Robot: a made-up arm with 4 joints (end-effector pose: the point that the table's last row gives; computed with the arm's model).
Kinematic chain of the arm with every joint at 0, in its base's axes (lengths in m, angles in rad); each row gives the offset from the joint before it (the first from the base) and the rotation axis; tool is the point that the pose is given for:
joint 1: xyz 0 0 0.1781 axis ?
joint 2: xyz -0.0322 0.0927 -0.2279 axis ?
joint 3: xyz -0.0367 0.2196 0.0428 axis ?
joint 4: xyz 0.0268 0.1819 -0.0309 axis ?
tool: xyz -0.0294 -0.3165 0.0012
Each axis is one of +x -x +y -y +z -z.
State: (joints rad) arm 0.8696 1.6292 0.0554 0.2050
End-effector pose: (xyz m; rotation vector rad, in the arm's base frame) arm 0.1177 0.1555 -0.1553 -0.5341 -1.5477 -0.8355
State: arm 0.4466 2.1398 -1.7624 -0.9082
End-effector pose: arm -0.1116 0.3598 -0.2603 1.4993 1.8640 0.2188
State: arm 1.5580 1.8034 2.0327 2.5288
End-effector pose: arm 0.7674 0.2097 -0.0945 0.1318 -0.2499 2.1849
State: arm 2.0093 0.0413 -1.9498 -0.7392
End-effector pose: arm 0.2740 0.0179 0.2029 -2.0458 -0.4073 -0.8023
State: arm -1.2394 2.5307 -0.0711 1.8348
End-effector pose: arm -0.5003 0.4060 -0.2197 2.6160 -0.0882 -0.2124
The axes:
joint 1: -z
joint 2: -y
joint 3: +y
joint 4: -z

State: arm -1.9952 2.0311 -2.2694 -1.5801
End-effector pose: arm -0.3361 -0.3922 -0.4046 0.5045 -2.3957 -1.5645
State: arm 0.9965 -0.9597 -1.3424 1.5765
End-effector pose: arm 0.2913 0.5169 -0.1309 0.1462 -0.4898 -2.5326
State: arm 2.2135 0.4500 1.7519 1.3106
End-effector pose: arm 0.4662 -0.1134 0.2412 -0.7590 -1.5654 2.2423
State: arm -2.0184 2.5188 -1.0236 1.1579
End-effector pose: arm -0.4480 0.0225 0.0286 -2.7674 -0.0480 0.2345
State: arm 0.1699 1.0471 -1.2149 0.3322
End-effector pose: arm 0.0363 0.2014 -0.1215 0.1845 -2.2684 -0.2660
